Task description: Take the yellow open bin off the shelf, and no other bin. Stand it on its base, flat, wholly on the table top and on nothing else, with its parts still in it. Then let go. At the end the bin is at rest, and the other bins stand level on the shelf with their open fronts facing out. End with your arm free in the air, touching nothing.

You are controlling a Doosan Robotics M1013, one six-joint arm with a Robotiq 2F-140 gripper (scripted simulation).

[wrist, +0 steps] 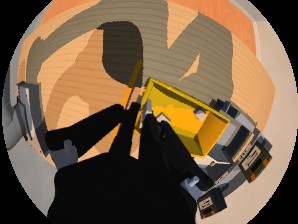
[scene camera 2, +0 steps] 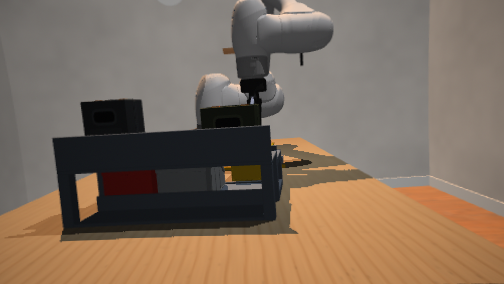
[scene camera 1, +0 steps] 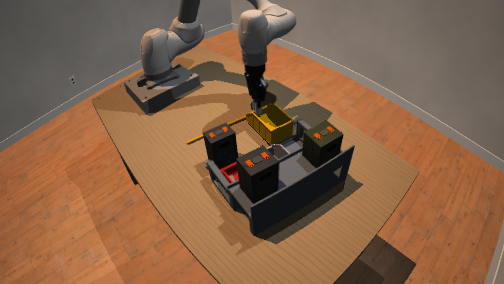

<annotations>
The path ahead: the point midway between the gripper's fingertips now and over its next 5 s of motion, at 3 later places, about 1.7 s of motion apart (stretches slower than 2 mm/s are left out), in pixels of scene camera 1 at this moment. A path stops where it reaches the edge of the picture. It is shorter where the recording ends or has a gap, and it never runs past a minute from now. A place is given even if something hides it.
My gripper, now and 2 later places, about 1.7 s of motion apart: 257, 112; 257, 105; 256, 93
</annotations>
